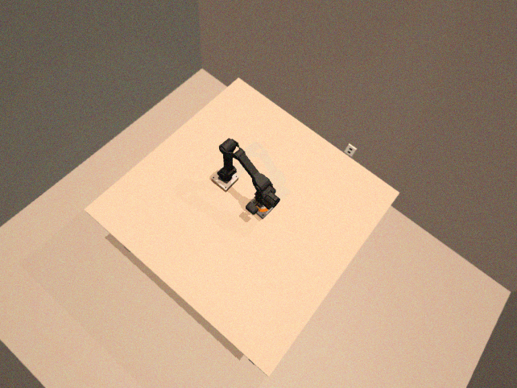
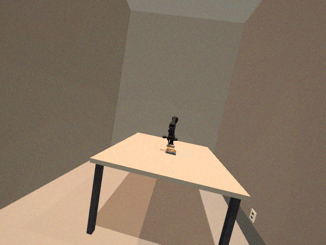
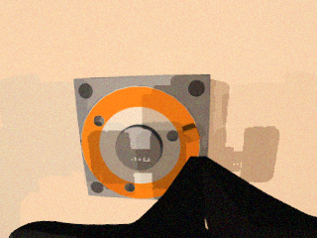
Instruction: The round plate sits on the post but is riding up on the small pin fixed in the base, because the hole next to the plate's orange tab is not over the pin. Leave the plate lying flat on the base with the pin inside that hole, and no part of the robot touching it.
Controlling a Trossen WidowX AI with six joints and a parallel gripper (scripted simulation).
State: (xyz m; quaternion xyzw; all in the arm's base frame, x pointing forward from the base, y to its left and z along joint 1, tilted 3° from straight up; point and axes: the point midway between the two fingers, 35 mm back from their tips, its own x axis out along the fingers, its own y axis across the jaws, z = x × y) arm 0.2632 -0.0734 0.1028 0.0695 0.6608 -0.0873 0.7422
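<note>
My gripper tip is now 7 cm above the square grey base and 5 cm to the right of it.
</note>
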